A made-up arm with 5 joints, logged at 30 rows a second.
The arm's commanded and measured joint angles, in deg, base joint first. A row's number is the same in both.
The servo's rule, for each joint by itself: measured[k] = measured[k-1] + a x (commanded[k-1-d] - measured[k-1]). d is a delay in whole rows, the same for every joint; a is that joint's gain. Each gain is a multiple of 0.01, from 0.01 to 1. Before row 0 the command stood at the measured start. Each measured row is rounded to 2 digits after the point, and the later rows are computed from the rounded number. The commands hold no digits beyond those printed.
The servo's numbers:
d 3
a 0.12 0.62 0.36 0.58 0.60
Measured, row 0:
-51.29, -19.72, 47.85, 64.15, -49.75
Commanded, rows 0 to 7:
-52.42, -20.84, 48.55, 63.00, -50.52
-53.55, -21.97, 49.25, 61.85, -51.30
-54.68, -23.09, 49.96, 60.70, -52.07
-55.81, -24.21, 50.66, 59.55, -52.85
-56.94, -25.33, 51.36, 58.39, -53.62
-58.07, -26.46, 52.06, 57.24, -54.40
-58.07, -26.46, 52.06, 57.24, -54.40
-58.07, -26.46, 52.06, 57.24, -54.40
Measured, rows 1 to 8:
-51.29, -19.72, 47.85, 64.15, -49.75
-51.29, -19.72, 47.85, 64.15, -49.75
-51.29, -19.72, 47.85, 64.15, -49.75
-51.43, -20.41, 48.10, 63.48, -50.21
-51.68, -21.38, 48.51, 62.53, -50.86
-52.04, -22.44, 49.03, 61.47, -51.59
-52.49, -23.54, 49.62, 60.36, -52.35
-53.02, -24.65, 50.25, 59.22, -53.11

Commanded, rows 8 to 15:
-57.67, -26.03, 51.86, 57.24, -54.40
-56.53, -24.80, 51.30, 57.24, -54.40
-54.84, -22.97, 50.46, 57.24, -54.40
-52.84, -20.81, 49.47, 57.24, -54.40
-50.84, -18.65, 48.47, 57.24, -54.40
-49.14, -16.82, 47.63, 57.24, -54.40
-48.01, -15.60, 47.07, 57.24, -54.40
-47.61, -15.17, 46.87, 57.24, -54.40
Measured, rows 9 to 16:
-53.63, -25.77, 50.90, 58.07, -53.88
-54.16, -26.20, 51.32, 57.59, -54.19
-54.63, -26.36, 51.59, 57.39, -54.32
-54.99, -26.16, 51.69, 57.30, -54.37
-55.17, -25.32, 51.55, 57.27, -54.39
-55.13, -23.86, 51.16, 57.25, -54.40
-54.86, -21.97, 50.55, 57.24, -54.40
-54.38, -19.91, 49.80, 57.24, -54.40

